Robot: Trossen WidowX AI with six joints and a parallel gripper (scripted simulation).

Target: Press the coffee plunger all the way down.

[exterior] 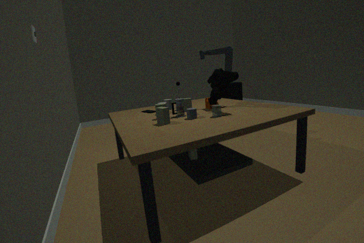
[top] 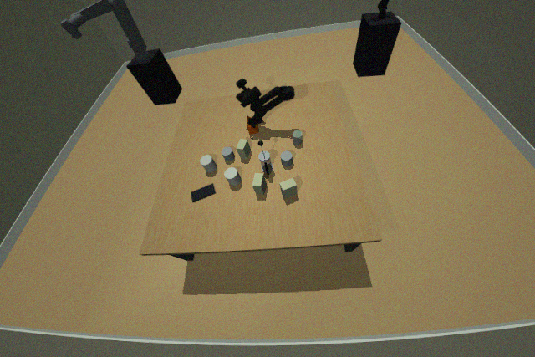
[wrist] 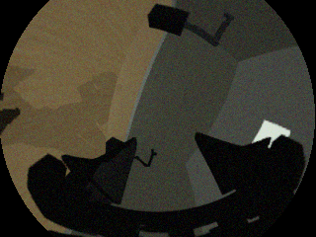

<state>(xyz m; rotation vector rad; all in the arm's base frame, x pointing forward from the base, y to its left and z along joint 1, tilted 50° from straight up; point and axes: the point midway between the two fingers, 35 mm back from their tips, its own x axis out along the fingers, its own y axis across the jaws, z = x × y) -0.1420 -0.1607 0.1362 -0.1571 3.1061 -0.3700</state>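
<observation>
The coffee press is 570 mm ahead of my gripper tip, 130 mm to the left of it and 120 mm below it. Also, from my gripper tip: flat black slab (730 mm ahead, 270 mm to the right, 240 mm below).
</observation>
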